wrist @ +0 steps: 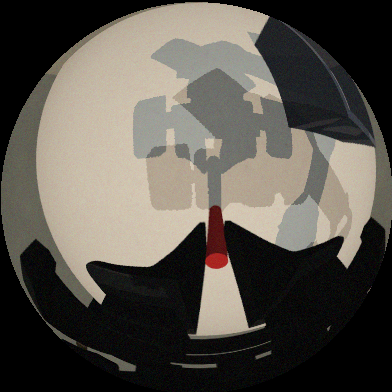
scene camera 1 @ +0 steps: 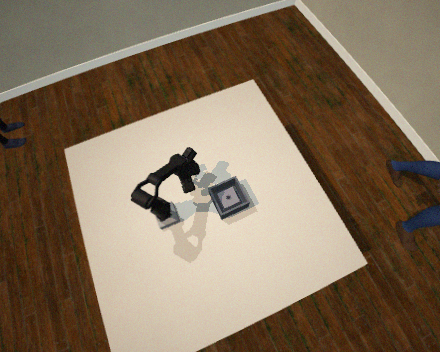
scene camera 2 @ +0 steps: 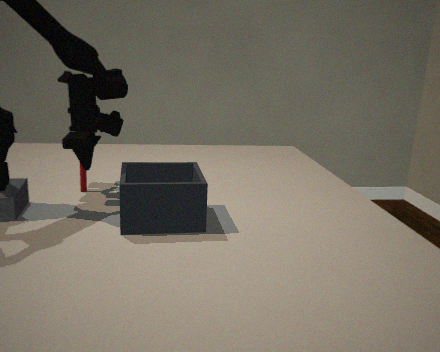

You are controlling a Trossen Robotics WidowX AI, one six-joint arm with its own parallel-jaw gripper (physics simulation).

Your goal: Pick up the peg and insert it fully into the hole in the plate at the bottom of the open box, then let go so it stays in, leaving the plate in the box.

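Places are measured from the arm's base along level axes (x ahead, y left, z up), in metres.
Where they show: gripper, between the fingertips: (wrist: 214,226) (scene camera 1: 186,180) (scene camera 2: 87,168); arm's base, origin of its link: (scene camera 1: 163,213).
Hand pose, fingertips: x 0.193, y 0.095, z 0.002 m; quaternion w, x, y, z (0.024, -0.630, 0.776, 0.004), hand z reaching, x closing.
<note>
Things, the pixels of their centre, and the offset from my fingertips. Level surfaces: height alone.
- red peg, middle of its body: (wrist: 215,228) (scene camera 2: 83,174) 0.000 m left, 0.010 m back, 0.014 m down
- dark open box, middle of its body: (scene camera 2: 161,195) (scene camera 1: 228,197) 0.206 m right, 0.137 m ahead, 0.006 m down
- pale plate, middle of its body: (scene camera 1: 228,198) 0.206 m right, 0.137 m ahead, 0.020 m down
- pale table top, height of its surface: 0.054 m down
The red peg (scene camera 2: 83,181) (wrist: 216,242) stands upright, its lower end at the table top. My gripper (scene camera 2: 87,167) (wrist: 214,226) points down and is shut on the peg's upper part, with a finger on each side. The peg does not show in scene camera 1, where the arm hides the fingertips. The dark open box (scene camera 1: 235,210) (scene camera 2: 163,209) (wrist: 310,85) stands beside the gripper, to its right in scene camera 2. The pale plate (scene camera 1: 234,203) lies at the box's bottom, with a small dark hole (scene camera 1: 228,197) near its middle. The box walls hide the plate in scene camera 2.
The pale table top (scene camera 1: 280,240) (scene camera 2: 300,280) carries the arm's grey base (scene camera 1: 170,218) (scene camera 2: 16,200), left of the box. The box walls rise around the plate. Shadows of the arm lie between base and box. People's legs show at the edges of scene camera 1.
</note>
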